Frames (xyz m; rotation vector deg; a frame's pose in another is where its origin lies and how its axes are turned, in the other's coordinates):
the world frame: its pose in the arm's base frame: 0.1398 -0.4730 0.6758 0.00 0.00 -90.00
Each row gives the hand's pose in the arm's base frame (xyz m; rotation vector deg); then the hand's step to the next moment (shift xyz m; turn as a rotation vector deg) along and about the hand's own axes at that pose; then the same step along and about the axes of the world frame.
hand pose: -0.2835 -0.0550 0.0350 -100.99 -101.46 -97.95
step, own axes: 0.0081 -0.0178 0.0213 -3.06 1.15 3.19
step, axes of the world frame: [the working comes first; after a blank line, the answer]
step, axes of the arm's base frame: -0.0033 0.0260 -0.0123 3.71 0.07 -2.67

-0.0260 -0.0033 -0.0123 -0.07 3.71 -2.67
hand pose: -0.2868 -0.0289 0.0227 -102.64 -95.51 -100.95
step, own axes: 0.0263 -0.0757 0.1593 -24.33 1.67 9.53
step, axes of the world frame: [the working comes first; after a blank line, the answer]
step, axes of the arm's base frame: 0.0364 0.1587 -0.0727 14.17 -7.92 -20.54

-0.1587 0.0364 -0.0727 7.92 14.17 -20.54
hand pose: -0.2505 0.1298 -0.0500 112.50 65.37 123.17
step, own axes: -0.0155 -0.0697 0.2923 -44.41 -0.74 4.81
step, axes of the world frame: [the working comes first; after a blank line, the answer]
step, axes of the arm's base frame: 0.2259 0.1878 -0.0649 13.23 -17.88 -38.74

-0.1878 0.2259 -0.0649 17.88 13.23 -38.74
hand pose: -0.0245 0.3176 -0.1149 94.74 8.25 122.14
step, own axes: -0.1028 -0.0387 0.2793 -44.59 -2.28 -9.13
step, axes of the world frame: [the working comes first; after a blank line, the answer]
step, axes of the arm's base frame: 0.2935 -0.0565 -0.0269 0.55 -14.05 -43.35

0.0565 0.2935 -0.0269 14.05 0.55 -43.35
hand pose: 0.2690 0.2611 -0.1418 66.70 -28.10 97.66
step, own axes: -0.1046 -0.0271 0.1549 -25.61 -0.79 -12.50
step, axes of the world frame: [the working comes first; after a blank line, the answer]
step, axes of the arm's base frame: 0.1041 -0.1557 -0.0246 -3.58 -2.85 -28.14

0.1557 0.1041 -0.0246 2.85 -3.58 -28.14
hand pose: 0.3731 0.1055 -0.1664 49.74 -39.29 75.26
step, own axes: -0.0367 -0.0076 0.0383 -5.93 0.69 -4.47
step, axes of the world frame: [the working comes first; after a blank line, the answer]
step, axes of the arm's base frame: 0.0040 -0.0521 -0.0118 -1.77 0.71 -7.21

0.0521 0.0040 -0.0118 -0.71 -1.77 -7.21
